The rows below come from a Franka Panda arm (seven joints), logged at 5 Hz.
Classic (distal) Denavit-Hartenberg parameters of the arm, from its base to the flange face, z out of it. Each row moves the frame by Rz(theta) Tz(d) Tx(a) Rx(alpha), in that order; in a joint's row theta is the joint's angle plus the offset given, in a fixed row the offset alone. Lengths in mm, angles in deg.
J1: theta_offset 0  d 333  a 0  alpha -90
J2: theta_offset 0  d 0  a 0  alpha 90
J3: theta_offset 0  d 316  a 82.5  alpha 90
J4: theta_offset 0  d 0  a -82.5  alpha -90
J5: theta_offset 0  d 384  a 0  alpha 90
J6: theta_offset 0  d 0  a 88  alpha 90
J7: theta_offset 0  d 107  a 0  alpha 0
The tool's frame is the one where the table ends.
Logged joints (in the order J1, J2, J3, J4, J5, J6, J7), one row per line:
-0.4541 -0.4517 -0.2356 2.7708 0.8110 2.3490 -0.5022
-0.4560 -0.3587 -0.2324 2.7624 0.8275 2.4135 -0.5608
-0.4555 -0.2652 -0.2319 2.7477 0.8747 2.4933 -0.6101
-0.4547 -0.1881 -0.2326 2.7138 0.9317 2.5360 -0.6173
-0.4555 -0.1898 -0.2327 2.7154 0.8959 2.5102 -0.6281
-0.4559 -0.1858 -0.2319 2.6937 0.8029 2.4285 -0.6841
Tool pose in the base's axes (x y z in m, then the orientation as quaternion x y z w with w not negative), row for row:
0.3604 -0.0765 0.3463 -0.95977 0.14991 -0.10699 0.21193
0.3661 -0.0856 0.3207 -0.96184 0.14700 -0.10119 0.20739
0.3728 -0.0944 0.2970 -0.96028 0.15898 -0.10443 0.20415
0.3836 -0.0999 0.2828 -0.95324 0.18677 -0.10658 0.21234
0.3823 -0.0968 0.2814 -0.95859 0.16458 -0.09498 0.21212
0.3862 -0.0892 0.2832 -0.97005 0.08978 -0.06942 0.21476
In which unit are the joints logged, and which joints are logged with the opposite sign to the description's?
The joints are logged in radians. Opposite sign: J3, J4.
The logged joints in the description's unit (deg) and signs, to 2 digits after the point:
-26.02 -25.88 13.50 -158.76 46.47 134.59 -28.77
-26.13 -20.55 13.32 -158.27 47.41 138.28 -32.13
-26.10 -15.19 13.29 -157.43 50.12 142.86 -34.96
-26.05 -10.78 13.33 -155.49 53.38 145.30 -35.37
-26.10 -10.87 13.33 -155.58 51.33 143.82 -35.99
-26.12 -10.65 13.29 -154.34 46.00 139.14 -39.20

